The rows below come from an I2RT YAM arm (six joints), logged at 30 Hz.
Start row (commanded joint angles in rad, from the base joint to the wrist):
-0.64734 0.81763 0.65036 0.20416 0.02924 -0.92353
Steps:
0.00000 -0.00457 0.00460 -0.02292 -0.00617 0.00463
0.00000 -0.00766 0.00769 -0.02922 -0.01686 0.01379
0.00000 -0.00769 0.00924 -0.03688 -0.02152 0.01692
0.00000 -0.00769 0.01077 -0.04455 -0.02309 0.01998
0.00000 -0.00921 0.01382 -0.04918 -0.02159 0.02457
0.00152 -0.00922 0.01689 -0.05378 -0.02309 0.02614
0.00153 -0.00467 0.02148 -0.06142 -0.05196 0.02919
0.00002 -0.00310 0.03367 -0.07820 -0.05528 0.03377
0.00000 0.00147 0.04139 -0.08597 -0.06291 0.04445
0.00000 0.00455 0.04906 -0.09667 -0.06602 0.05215
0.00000 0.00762 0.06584 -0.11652 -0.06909 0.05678
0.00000 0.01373 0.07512 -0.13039 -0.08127 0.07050
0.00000 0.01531 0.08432 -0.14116 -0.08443 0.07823
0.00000 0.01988 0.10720 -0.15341 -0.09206 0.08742
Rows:
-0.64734 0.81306 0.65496 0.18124 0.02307 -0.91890
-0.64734 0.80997 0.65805 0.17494 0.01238 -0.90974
-0.64734 0.80994 0.65960 0.16728 0.00772 -0.90661
-0.64734 0.80994 0.66113 0.15961 0.00615 -0.90355
-0.64734 0.80842 0.66418 0.15498 0.00765 -0.89896
-0.64582 0.80841 0.66725 0.15038 0.00615 -0.89739
-0.64581 0.81296 0.67184 0.14274 -0.02272 -0.89434
-0.64732 0.81453 0.68403 0.12596 -0.02604 -0.88976
-0.64734 0.81910 0.69175 0.11819 -0.03367 -0.87908
-0.64734 0.82218 0.69942 0.10749 -0.03678 -0.87138
-0.64734 0.82525 0.71620 0.08764 -0.03985 -0.86675
-0.64734 0.83136 0.72548 0.07377 -0.05203 -0.85303
-0.64734 0.83294 0.73468 0.06300 -0.05519 -0.84530
-0.64734 0.83751 0.75756 0.05075 -0.06282 -0.83611

